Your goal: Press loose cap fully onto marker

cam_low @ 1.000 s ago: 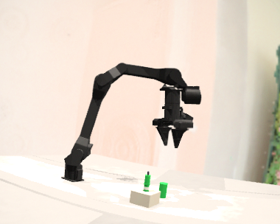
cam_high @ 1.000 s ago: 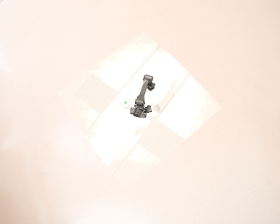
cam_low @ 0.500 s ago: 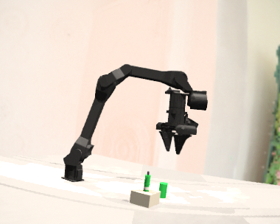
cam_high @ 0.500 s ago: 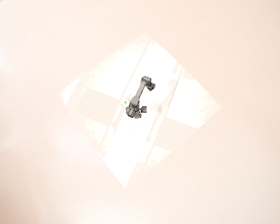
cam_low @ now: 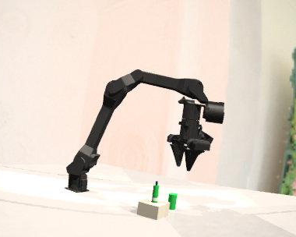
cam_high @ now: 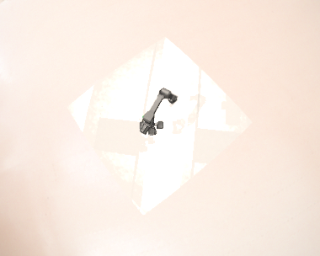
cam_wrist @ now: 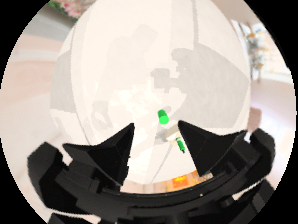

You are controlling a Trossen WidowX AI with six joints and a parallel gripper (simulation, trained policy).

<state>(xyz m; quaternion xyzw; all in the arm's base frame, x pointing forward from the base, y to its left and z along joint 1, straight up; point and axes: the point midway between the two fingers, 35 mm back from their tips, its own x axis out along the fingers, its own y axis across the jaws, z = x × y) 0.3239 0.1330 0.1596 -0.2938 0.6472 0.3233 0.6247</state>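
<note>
Right now the green cap is 100 mm below my gripper tip and 50 mm to the right of it. Round my gripper tip: green marker 150 mm to the right, 50 mm below, 10 mm behind; pale holder block 150 mm to the right, 110 mm below, 10 mm behind.
</note>
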